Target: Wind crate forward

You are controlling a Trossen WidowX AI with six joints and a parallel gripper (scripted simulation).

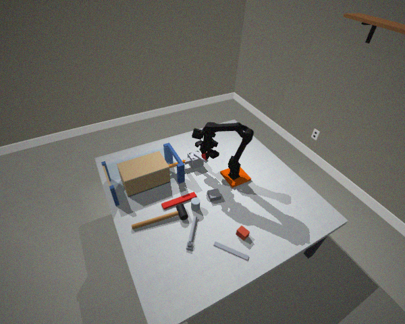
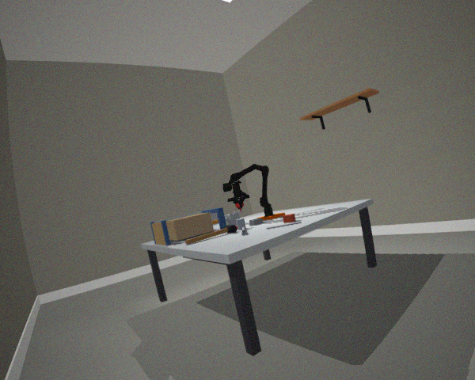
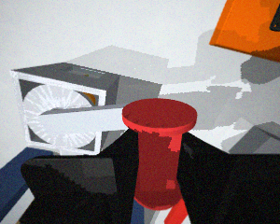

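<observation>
Right now the grey crank arm is 40 mm to the right of my gripper tip, 10 mm below it and 10 mm ahead of it. Also, from my gripper tip: red knob (20 mm above); then grey winch (100 mm to the right, 80 mm below); then grey block (230 mm to the left, 100 mm below, 100 mm ahead).
</observation>
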